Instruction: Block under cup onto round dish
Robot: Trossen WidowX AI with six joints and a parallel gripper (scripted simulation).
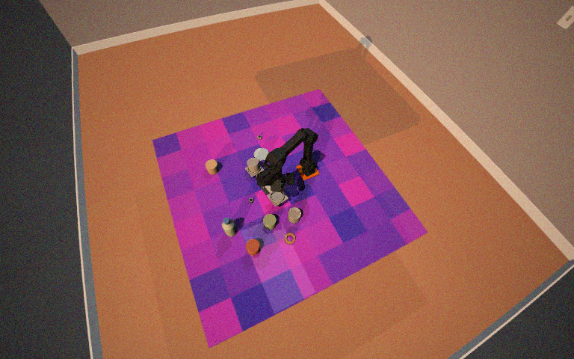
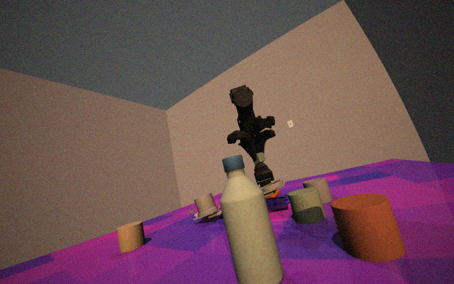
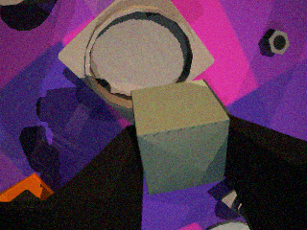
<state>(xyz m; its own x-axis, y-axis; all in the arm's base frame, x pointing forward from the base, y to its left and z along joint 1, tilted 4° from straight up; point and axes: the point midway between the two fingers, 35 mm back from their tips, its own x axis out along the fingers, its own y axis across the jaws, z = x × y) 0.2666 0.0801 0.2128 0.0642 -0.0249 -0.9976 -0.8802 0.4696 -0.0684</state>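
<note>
The taupe cup is 20 mm ahead of my gripper tip, 260 mm to the right of it and 110 mm below it. Round my gripper tip: pale green block (10 mm above); bottle (300 mm ahead, 40 mm to the left, 60 mm below); green cylinder (120 mm ahead, 110 mm to the left, 130 mm below).
</note>
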